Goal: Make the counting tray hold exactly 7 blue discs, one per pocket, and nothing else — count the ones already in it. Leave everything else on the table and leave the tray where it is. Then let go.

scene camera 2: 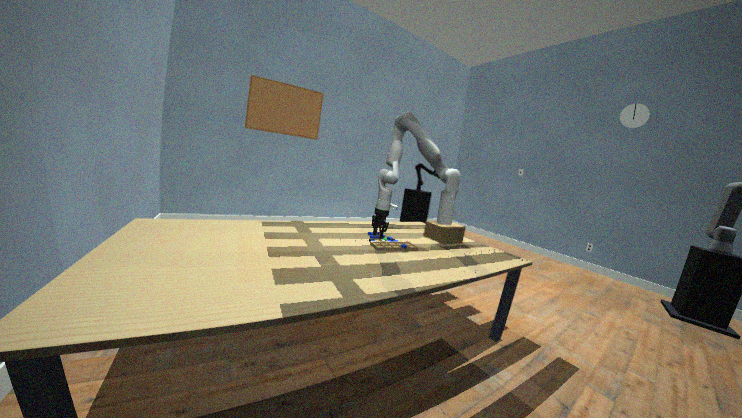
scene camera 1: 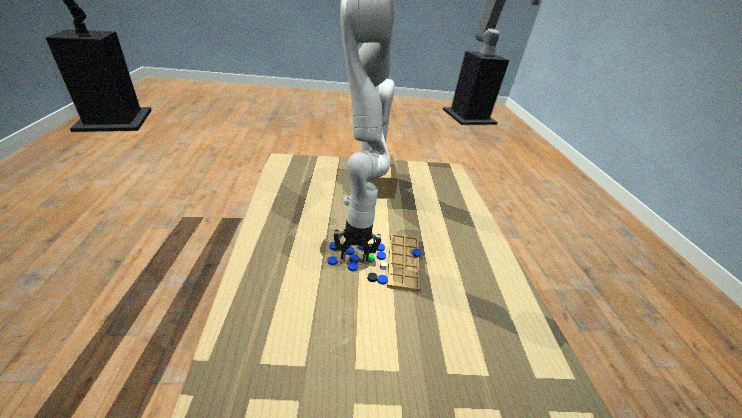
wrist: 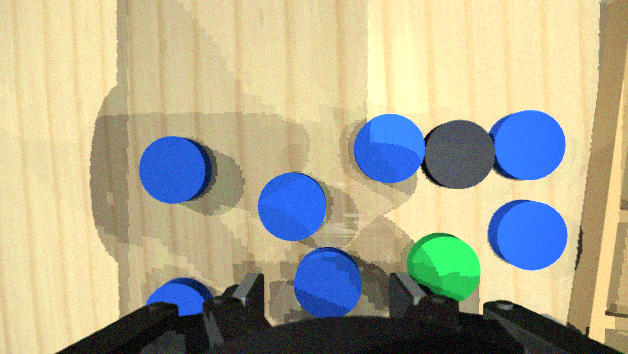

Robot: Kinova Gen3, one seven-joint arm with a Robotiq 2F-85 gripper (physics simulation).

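Observation:
The wooden counting tray [scene camera 1: 403,287] [wrist: 603,150] has two columns of pockets. One blue disc [scene camera 1: 416,252] [scene camera 2: 403,246] is at its right side; whether it sits fully in a pocket is unclear. My gripper [scene camera 1: 354,258] [scene camera 2: 380,236] [wrist: 326,295] is open and points down among loose discs left of the tray. Between its spread fingertips in the wrist view is a blue disc [wrist: 327,272], not gripped. Other blue discs [wrist: 172,170] [wrist: 292,206] [wrist: 389,148] [wrist: 530,145] [wrist: 528,235] lie around it; one [wrist: 180,300] is partly behind the left finger.
A green disc [scene camera 1: 370,257] [wrist: 443,260] is close by the right finger. A black disc [wrist: 459,154] lies between two blue ones. Another black disc [scene camera 1: 372,277] lies beside a blue disc [scene camera 1: 382,279] near the tray's front left. A white cube [scene camera 1: 383,265] stands by the tray's left wall.

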